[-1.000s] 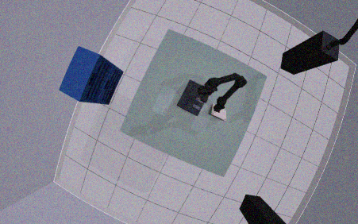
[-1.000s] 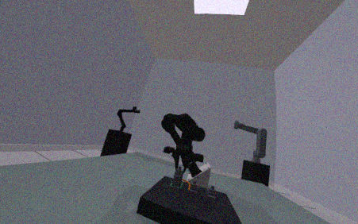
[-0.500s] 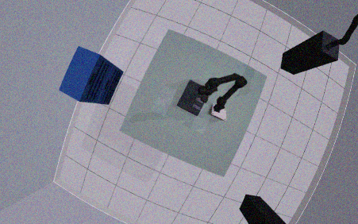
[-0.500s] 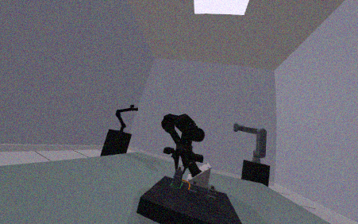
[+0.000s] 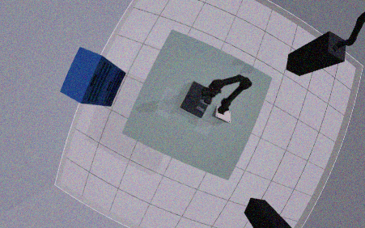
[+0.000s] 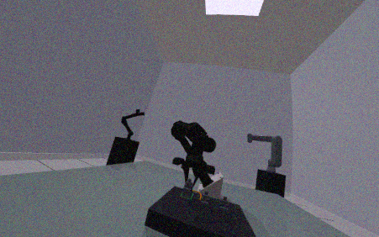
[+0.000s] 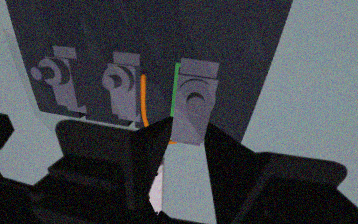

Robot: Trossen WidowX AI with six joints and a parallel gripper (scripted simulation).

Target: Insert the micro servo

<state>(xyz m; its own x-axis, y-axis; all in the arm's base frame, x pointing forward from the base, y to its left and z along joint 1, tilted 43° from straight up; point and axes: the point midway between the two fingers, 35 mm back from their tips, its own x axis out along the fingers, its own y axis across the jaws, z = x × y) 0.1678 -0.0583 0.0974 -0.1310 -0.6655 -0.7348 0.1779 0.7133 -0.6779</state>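
The dark deck lies 130 mm ahead of my gripper tip, 60 mm below it and 50 mm to the left of it.
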